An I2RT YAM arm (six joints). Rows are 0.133 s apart.
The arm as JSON. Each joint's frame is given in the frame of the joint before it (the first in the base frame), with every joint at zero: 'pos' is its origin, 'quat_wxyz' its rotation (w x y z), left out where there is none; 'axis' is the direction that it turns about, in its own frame. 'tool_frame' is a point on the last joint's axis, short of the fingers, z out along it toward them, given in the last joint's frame.
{
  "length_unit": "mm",
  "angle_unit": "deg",
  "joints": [
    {
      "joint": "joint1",
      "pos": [
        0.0,
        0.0,
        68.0
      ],
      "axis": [
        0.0,
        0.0,
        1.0
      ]
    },
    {
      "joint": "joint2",
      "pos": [
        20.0,
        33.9,
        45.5
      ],
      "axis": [
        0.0,
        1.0,
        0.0
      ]
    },
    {
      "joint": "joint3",
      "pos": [
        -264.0,
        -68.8,
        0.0
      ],
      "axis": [
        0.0,
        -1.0,
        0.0
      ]
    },
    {
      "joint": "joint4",
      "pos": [
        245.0,
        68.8,
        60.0
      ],
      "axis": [
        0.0,
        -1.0,
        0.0
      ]
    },
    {
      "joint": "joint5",
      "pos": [
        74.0,
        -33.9,
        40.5
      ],
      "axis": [
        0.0,
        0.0,
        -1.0
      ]
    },
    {
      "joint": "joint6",
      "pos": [
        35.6,
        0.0,
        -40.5
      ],
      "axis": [
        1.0,
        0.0,
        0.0
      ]
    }
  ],
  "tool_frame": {
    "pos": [
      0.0,
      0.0,
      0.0
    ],
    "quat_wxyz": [
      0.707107,
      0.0,
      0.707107,
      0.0
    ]
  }
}
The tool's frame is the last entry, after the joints.
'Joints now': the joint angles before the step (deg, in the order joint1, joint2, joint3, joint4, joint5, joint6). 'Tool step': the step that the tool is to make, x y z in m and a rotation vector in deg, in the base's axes. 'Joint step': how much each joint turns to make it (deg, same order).
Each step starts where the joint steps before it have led.
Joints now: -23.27 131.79 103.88 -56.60 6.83 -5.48
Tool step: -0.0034 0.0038 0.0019 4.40 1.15 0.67
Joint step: -0.01 0.00 0.58 -3.34 -3.63 -0.43
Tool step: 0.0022 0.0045 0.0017 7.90 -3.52 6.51
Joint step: -0.07 -0.02 0.34 -0.39 -8.96 -6.16
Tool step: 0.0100 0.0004 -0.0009 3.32 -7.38 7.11
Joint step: 0.04 0.29 -0.03 4.75 -6.56 -6.61
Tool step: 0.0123 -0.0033 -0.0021 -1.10 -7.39 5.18
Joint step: 0.02 0.59 -0.03 6.70 -2.79 -4.88
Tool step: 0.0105 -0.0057 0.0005 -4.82 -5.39 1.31
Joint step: 0.00 0.22 -0.24 6.83 1.83 -1.96
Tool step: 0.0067 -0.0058 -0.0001 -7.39 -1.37 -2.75
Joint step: 0.18 0.31 -0.02 4.58 6.89 0.42
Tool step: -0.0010 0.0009 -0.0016 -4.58 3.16 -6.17
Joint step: 0.61 0.13 0.06 -0.89 7.69 4.07
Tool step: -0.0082 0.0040 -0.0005 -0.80 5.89 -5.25
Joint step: 0.42 -0.02 0.65 -6.09 4.75 4.30
